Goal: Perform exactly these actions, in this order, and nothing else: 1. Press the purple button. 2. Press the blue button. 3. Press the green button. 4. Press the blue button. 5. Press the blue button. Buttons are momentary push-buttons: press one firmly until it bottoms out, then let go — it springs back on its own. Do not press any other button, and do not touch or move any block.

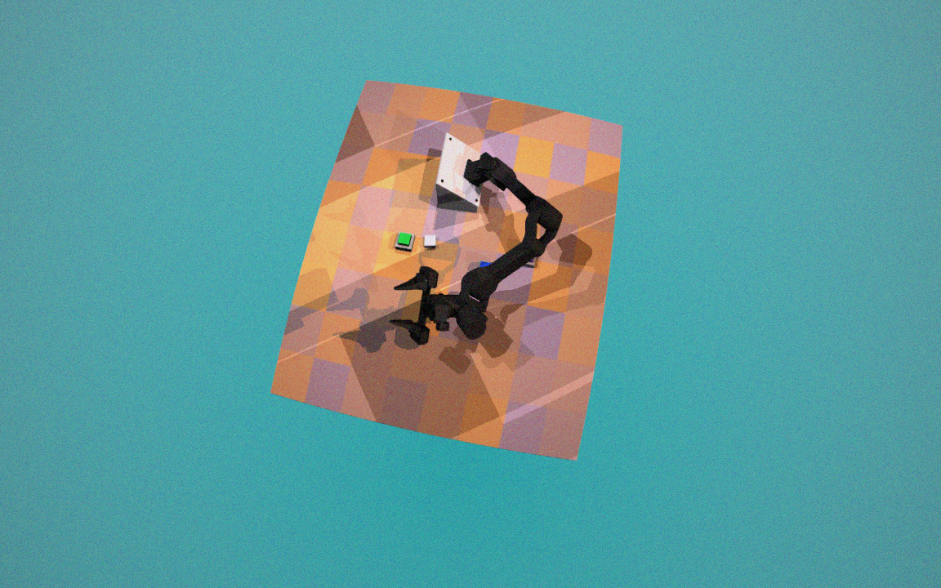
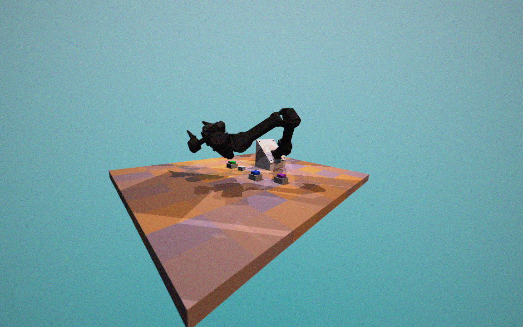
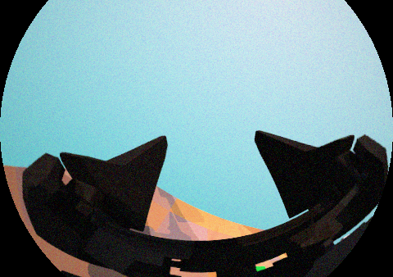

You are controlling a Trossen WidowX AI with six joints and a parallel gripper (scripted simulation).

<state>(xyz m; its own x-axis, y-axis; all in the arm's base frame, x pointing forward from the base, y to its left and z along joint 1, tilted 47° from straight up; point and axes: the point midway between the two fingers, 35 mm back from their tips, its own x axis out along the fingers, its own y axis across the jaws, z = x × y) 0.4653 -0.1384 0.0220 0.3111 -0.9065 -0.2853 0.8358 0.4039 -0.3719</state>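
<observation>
My gripper tip is 260 mm past the purple button, 310 mm to the right of it and 210 mm above it. Also, from my gripper tip: green button (240 mm behind, 50 mm to the right, 210 mm below); blue button (200 mm behind, 200 mm to the left, 210 mm below); small white block (260 mm behind, 20 mm to the left, 230 mm below).
</observation>
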